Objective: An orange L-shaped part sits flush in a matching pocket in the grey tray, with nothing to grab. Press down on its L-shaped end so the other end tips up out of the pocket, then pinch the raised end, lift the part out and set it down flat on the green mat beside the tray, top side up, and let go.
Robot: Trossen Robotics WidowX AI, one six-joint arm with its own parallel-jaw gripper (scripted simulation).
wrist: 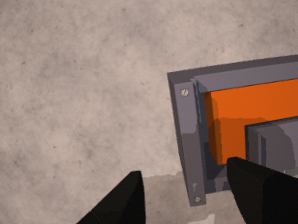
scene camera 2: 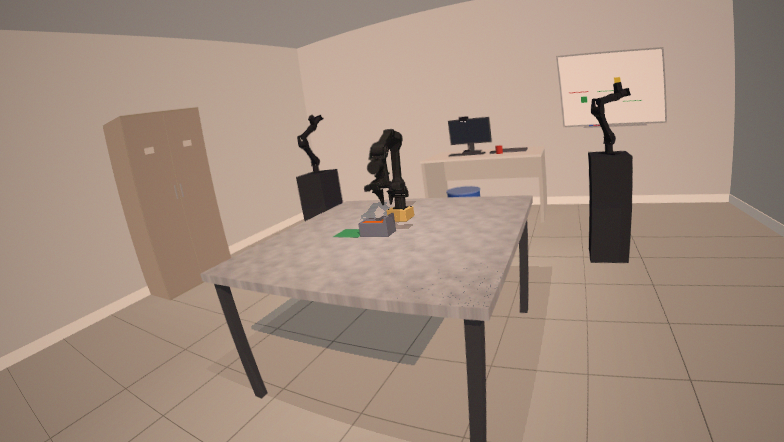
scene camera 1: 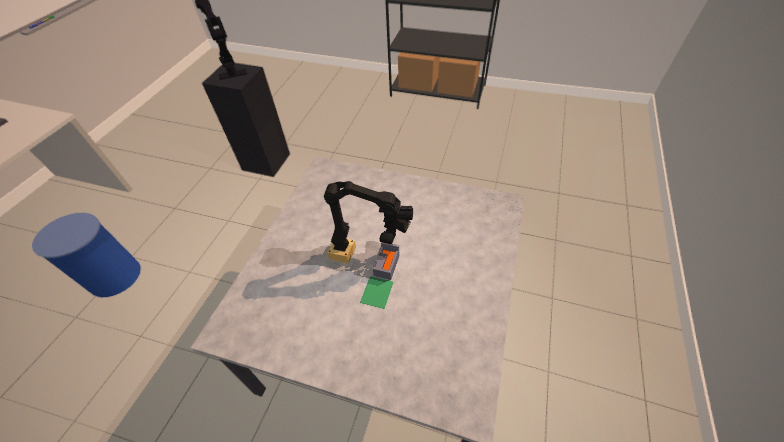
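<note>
The gripper appears in the pictures, and so does a green mat.
</note>
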